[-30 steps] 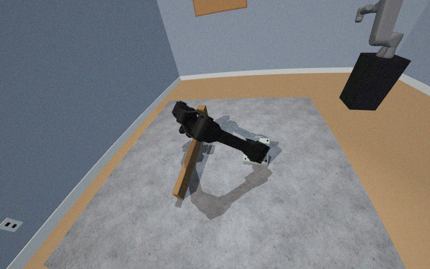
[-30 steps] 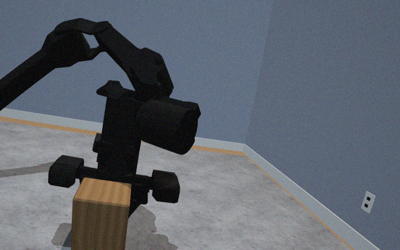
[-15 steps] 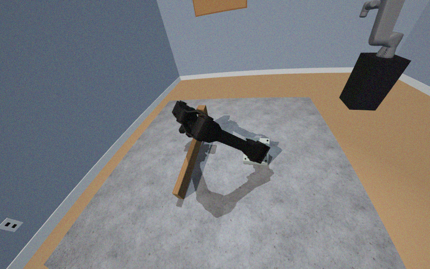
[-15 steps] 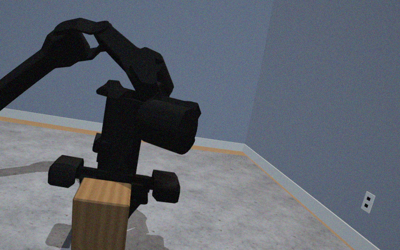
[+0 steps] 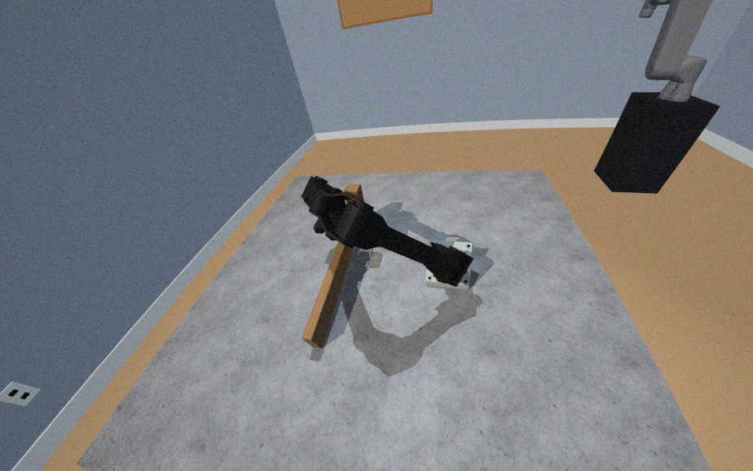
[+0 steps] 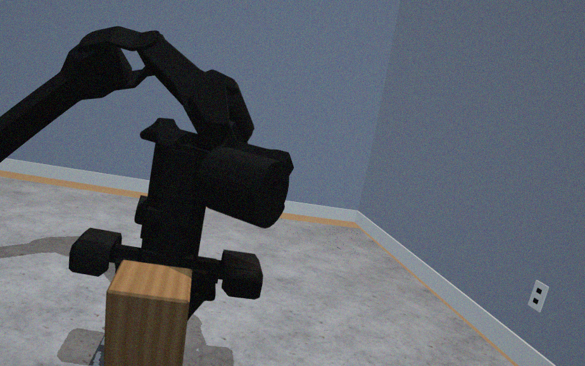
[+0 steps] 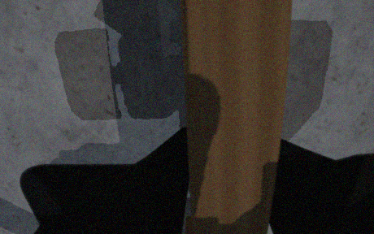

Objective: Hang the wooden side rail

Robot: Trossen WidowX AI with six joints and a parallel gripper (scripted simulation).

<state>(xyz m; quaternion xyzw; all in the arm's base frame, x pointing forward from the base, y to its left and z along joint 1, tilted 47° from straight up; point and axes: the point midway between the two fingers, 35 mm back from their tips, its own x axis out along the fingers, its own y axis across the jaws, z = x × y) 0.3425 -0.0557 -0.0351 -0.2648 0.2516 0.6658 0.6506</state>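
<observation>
My gripper tip is 140 mm to the left of the wooden headboard post and 40 mm below it.
</observation>
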